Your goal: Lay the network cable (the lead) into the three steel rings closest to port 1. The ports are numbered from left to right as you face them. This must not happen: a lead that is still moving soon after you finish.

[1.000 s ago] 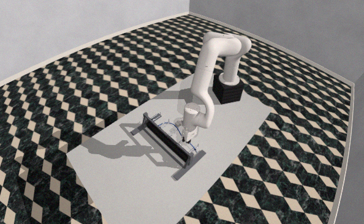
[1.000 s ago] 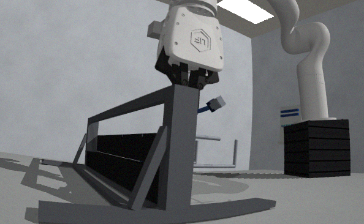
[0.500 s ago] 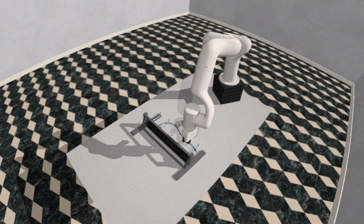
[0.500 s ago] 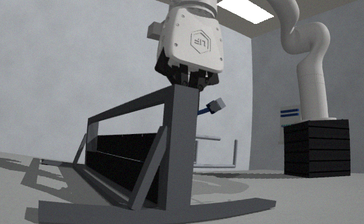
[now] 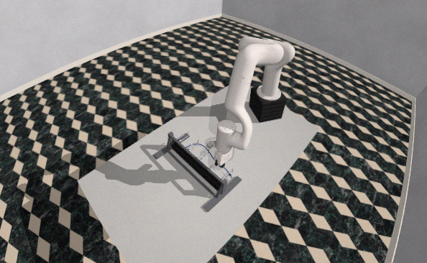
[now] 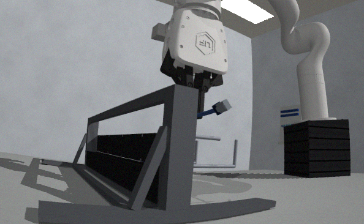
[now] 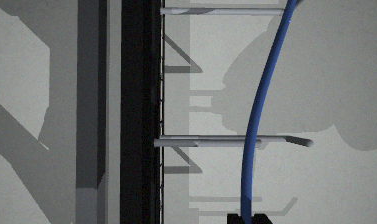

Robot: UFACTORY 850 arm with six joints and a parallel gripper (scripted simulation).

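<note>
Right now the grey plug is 2 cm ahead of my hand, 8 cm to the left of it and 2 cm below it. Round my hand: dark grey rack 6 cm ahead, 15 cm to the right, 8 cm below.
</note>
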